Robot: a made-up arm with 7 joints. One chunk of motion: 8 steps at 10 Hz.
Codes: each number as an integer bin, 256 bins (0 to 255) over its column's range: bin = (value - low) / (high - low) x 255, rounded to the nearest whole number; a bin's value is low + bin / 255 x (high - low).
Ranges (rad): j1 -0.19..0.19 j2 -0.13..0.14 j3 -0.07..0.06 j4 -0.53..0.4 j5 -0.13..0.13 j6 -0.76..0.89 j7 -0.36..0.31
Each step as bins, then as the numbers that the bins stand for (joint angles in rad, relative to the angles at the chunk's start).
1 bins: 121 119 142 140 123 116 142
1 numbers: -0.0097 -0.0040 0.0024 -0.0194 -0.0046 -0.0094 0.0131
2 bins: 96 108 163 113 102 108 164
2 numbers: -0.0469 -0.0156 0.0131 -0.1179 -0.0260 -0.0612 0.0709
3 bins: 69 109 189 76 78 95 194
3 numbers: -0.0872 -0.0146 0.0264 -0.2528 -0.0505 -0.1453 0.1497
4 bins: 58 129 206 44 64 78 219
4 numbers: -0.1036 0.0066 0.0350 -0.3695 -0.0647 -0.2553 0.2154
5 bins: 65 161 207 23 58 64 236
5 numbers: -0.0931 0.0405 0.0355 -0.4461 -0.0709 -0.3459 0.2601
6 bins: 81 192 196 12 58 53 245
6 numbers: -0.0693 0.0733 0.0299 -0.4862 -0.0709 -0.4171 0.2837
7 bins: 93 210 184 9 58 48 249
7 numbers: -0.0514 0.0924 0.0238 -0.4972 -0.0709 -0.4494 0.2942
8 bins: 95 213 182 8 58 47 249
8 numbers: -0.0484 0.0955 0.0228 -0.5008 -0.0709 -0.4559 0.2942
